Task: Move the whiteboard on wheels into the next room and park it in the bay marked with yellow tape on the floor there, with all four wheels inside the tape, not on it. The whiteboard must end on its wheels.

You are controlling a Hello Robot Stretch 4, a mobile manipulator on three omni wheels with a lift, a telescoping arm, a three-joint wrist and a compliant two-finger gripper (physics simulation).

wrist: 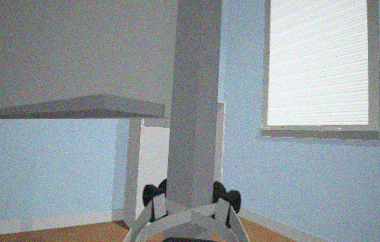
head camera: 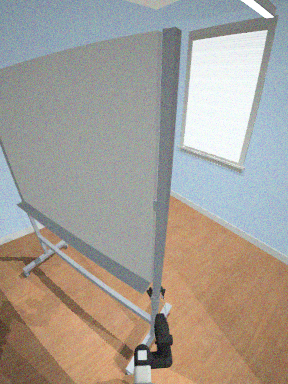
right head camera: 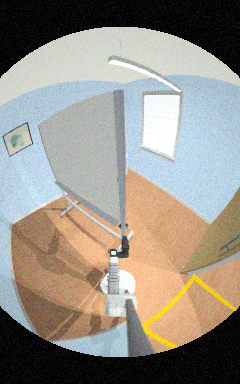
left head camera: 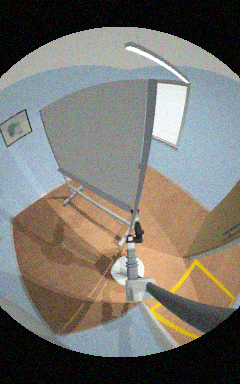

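Places are measured from the robot's base along level axes (x ahead, y left, z up), in millimetres.
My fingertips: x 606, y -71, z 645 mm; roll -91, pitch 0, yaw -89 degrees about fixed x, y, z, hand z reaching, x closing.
Ahead of a thing's pixels: the offset from my fingertips to its top centre. "spot": to the spot under its first point.
The whiteboard (head camera: 90, 150) (left head camera: 95, 135) (right head camera: 80, 155) (wrist: 75, 50) stands upright on its wheeled frame, its near side post (head camera: 169, 150) (left head camera: 149, 120) (right head camera: 119, 150) (wrist: 195, 100) towards me. My gripper (head camera: 156, 292) (left head camera: 135, 212) (right head camera: 123, 227) (wrist: 192, 193) is shut on the lower part of this post, one pad on each side of it. The near foot @[spot: dx -214, dy +137, dz -572 mm] (head camera: 132, 365) lies under my wrist, and the far foot @[dx +692, dy +1037, dz -572 mm] (head camera: 45, 259) is at the left. The bay's yellow tape @[spot: dx -751, dy -1062, dz -671 mm] (left head camera: 196, 262) (right head camera: 194, 277) shows on the floor at the lower right, beyond a wall end.
An olive-brown door (left head camera: 217, 220) (right head camera: 217, 245) with a blue handle stands at the right. A white open cabinet (wrist: 155, 170) is behind the post. A window (head camera: 220, 95) (wrist: 317, 60) is in the wall to the right. A framed picture (left head camera: 16, 128) (right head camera: 18, 139) hangs on the left wall.
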